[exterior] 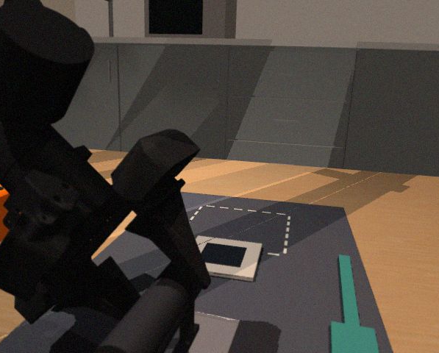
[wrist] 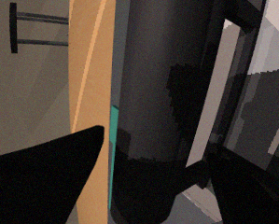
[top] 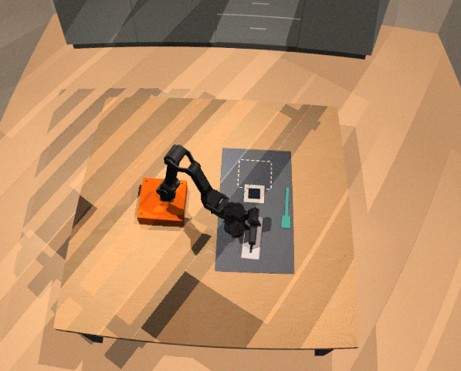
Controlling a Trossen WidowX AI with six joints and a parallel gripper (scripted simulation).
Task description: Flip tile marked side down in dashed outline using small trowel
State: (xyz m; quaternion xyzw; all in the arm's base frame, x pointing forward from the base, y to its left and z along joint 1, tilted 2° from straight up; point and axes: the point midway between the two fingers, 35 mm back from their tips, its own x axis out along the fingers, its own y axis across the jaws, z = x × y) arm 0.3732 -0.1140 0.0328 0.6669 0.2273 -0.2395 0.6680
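The grey mat lies 13 cm to the left of my gripper tip and 8 cm below it. From my gripper tip the other things lie so: teal flat tool: 14 cm ahead, 12 cm to the left, 6 cm below; tile: 1 cm behind, 20 cm to the left, 6 cm below.
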